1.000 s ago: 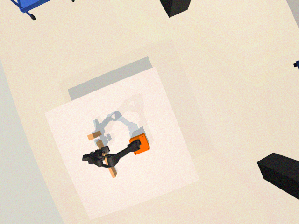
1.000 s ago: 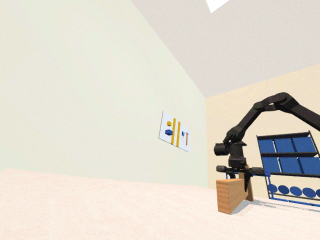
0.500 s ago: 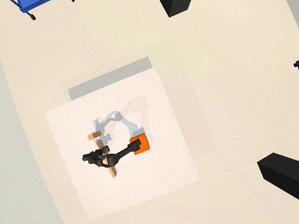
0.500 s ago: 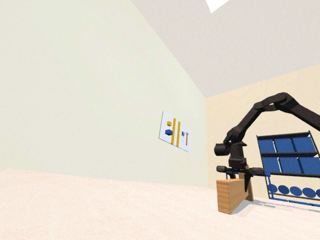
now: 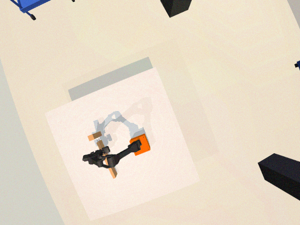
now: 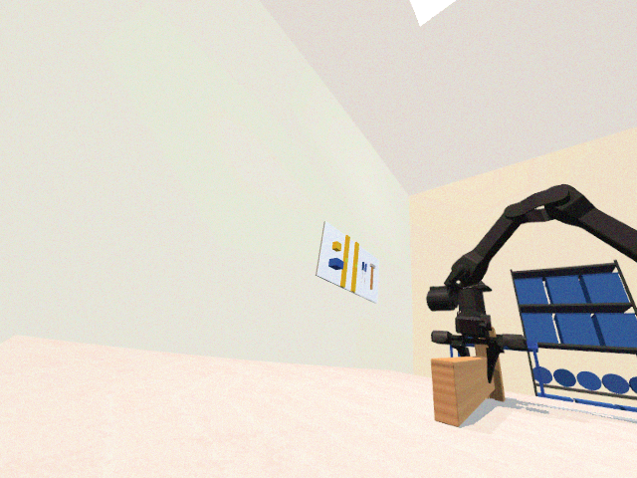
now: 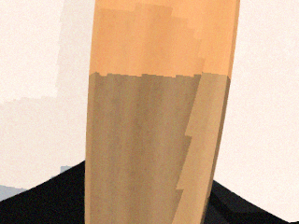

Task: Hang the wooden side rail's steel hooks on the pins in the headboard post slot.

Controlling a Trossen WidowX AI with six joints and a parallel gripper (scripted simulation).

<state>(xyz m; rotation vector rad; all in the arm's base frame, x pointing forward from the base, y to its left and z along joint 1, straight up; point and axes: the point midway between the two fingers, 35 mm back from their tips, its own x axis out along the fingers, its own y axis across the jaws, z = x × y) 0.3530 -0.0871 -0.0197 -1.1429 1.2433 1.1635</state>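
Right now my gripper tip is 16 cm to the left of the wooden headboard post, 4 cm below it and 1 cm past it.
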